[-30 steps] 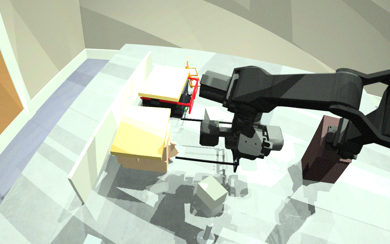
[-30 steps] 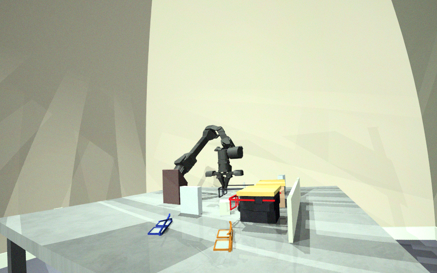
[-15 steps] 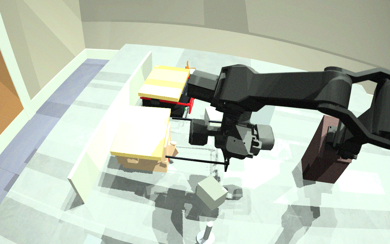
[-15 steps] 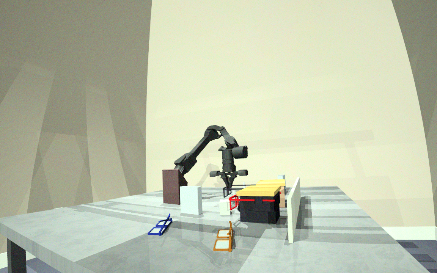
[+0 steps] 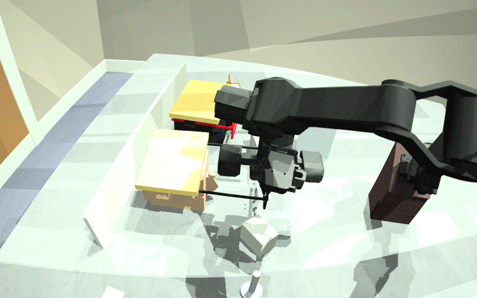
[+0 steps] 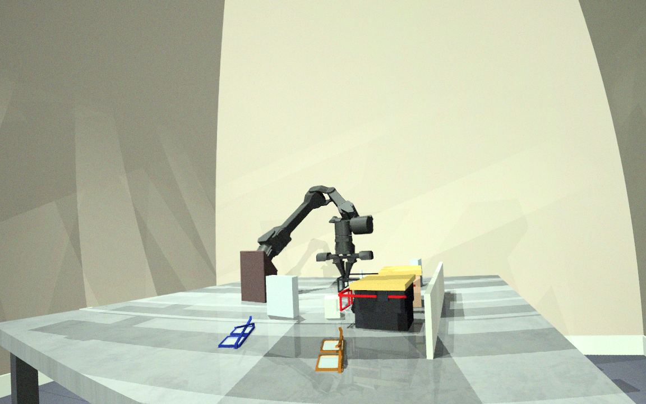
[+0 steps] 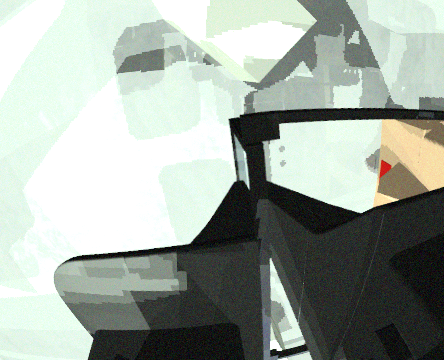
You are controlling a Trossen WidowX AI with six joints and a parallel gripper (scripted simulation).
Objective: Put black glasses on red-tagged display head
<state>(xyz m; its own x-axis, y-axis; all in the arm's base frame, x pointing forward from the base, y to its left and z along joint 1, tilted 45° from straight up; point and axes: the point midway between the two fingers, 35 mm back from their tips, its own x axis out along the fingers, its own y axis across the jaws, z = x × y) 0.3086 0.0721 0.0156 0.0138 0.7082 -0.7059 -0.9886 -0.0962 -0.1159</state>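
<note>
My gripper tip is 16 cm short of the tan display head, 1 cm to the left of it and 1 cm above it. The rest, counted from my gripper tip: white wall panel (31 cm ahead, 11 cm to the right, 1 cm below); then black display head (23 cm to the right, 17 cm ahead, 1 cm below); then white peg (19 cm to the left, 4 cm below, 1 cm behind).
</note>
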